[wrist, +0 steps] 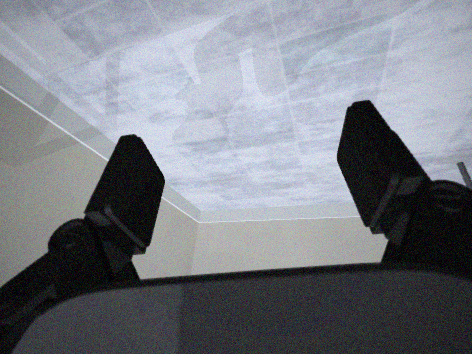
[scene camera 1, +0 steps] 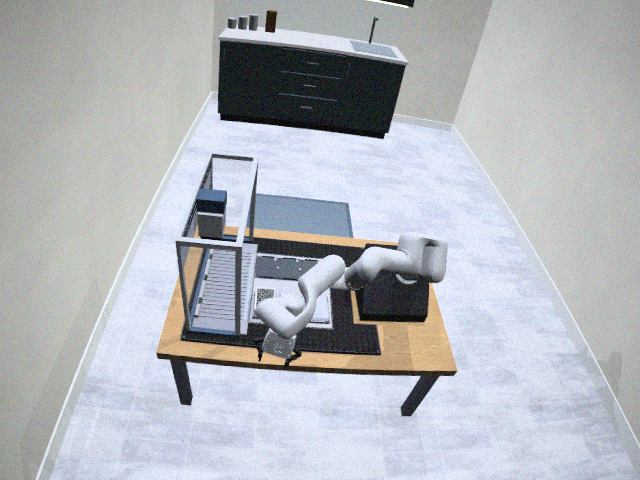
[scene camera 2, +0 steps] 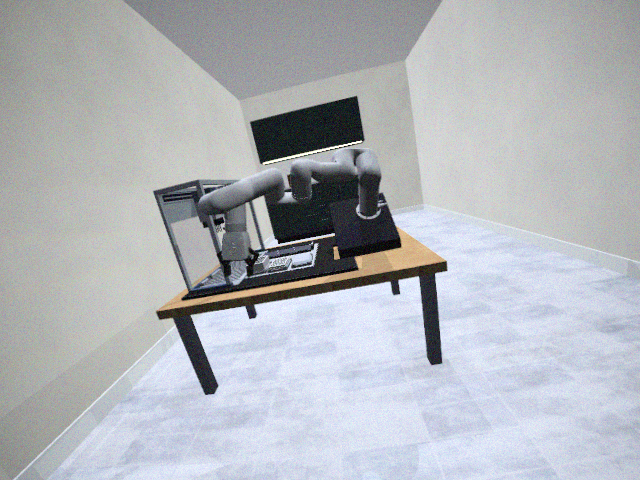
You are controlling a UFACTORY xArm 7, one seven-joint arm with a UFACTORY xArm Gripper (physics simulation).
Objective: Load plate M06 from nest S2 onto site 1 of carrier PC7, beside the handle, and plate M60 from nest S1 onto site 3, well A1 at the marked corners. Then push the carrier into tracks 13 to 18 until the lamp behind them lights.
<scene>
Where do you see a plate carrier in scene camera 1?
At 270,267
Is my gripper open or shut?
Open.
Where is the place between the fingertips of my gripper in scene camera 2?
238,276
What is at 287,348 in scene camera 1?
My gripper.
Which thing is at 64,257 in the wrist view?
My gripper.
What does my gripper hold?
Nothing.
</scene>
